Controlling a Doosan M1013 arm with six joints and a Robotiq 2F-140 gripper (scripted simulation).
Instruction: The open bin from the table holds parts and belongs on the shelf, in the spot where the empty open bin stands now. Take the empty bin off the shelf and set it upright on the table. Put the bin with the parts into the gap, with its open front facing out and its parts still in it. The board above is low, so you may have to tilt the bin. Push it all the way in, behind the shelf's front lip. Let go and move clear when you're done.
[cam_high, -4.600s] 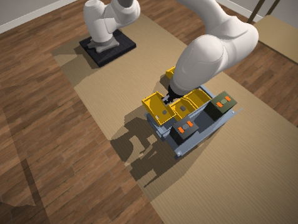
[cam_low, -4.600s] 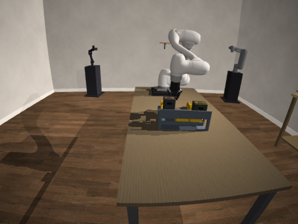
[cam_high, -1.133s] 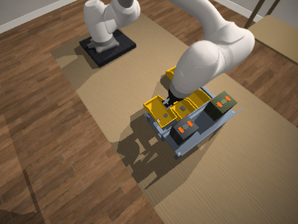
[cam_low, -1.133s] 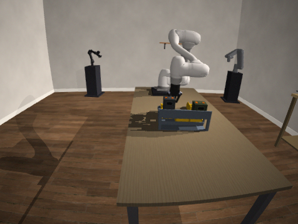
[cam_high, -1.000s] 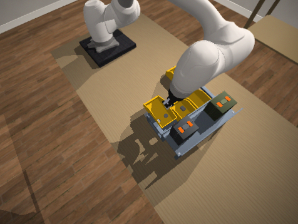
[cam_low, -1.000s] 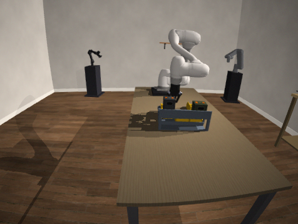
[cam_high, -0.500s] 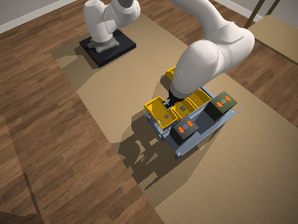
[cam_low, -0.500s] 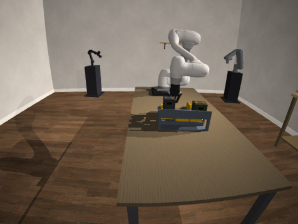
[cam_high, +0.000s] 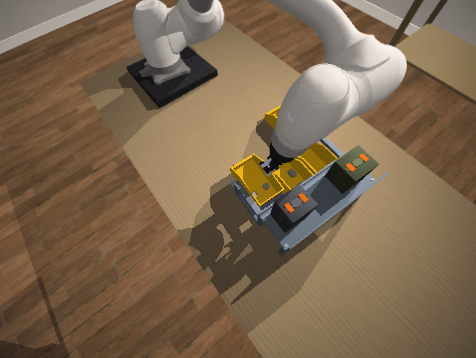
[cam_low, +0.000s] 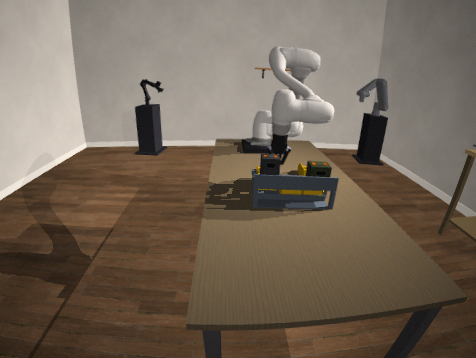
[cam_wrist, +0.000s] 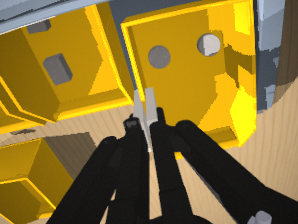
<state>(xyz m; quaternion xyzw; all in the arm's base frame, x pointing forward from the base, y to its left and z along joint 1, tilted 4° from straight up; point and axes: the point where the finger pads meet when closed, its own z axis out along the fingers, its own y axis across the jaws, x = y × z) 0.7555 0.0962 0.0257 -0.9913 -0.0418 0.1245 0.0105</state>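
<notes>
My hand is 9 cm above the shelf lip, 6 cm to the right of it and 4 cm past it. Round my hand: dark grey box: 16 cm ahead, 7 cm above, 4 cm to the right; green box: 19 cm to the left, 15 cm ahead, 5 cm above.
</notes>
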